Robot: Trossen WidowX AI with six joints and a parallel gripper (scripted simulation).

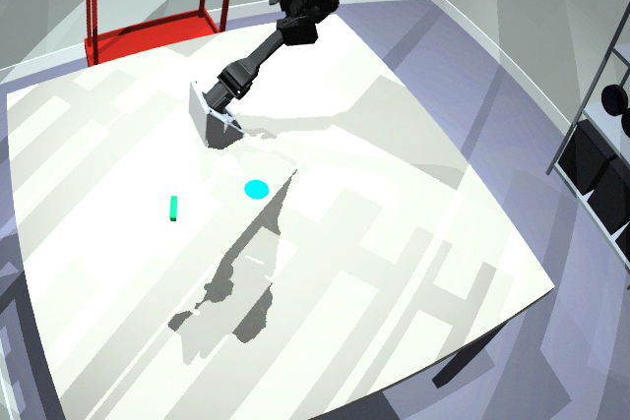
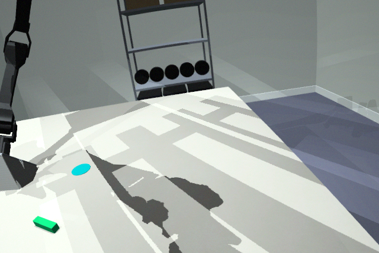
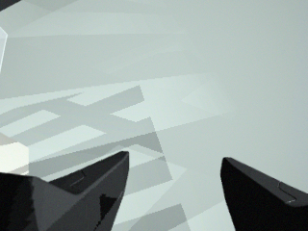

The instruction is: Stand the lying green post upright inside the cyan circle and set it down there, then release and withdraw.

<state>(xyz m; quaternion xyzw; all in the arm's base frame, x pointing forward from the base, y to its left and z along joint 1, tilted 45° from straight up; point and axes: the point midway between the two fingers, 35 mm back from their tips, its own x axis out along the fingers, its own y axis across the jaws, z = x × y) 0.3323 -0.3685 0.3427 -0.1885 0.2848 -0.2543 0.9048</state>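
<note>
My gripper tip is 59 cm above the green post, 14 cm to the left of it and 12 cm past it. The rest, counted from my gripper tip: cyan circle 60 cm below, 11 cm behind, 8 cm to the left.
</note>
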